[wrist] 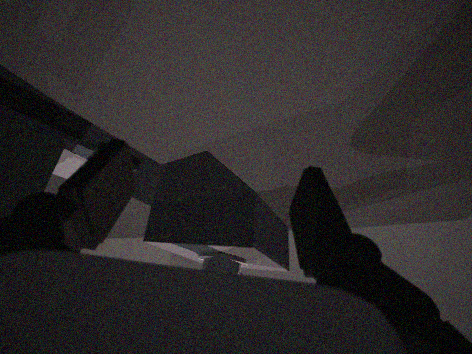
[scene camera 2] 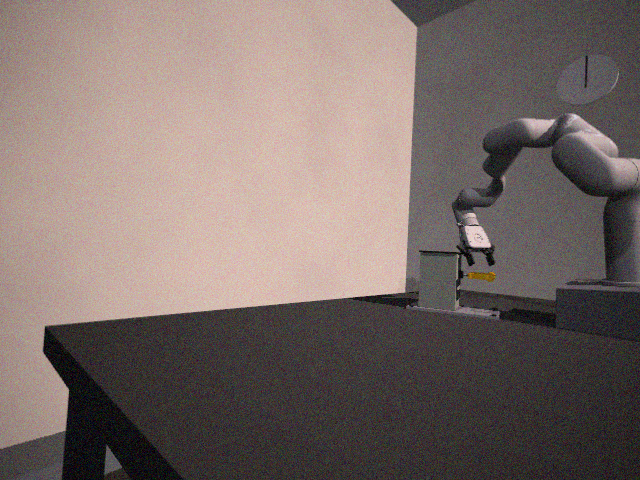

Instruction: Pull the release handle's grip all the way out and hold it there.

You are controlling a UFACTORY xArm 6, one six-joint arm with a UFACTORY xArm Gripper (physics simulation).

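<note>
The release handle's yellow grip (scene camera 2: 481, 276) sticks out level from the right side of a pale grey-green box (scene camera 2: 438, 280), joined by a short thin shaft at a dark mount. The grip cannot be made out in the wrist view. My gripper (scene camera 2: 481, 262) (wrist: 215, 177) is open, with its fingers pointing down. In the scene view its fingertips appear a little above the grip. The distance in depth between them is hard to judge. In the dark wrist view the two black fingers stand wide apart with nothing held between them.
The box stands on a flat light base plate (scene camera 2: 478, 312) behind the dark table top (scene camera 2: 330, 382). The arm's grey pedestal (scene camera 2: 594, 313) is at the right. In the wrist view a dark angular block (wrist: 200, 205) shows beyond the fingers.
</note>
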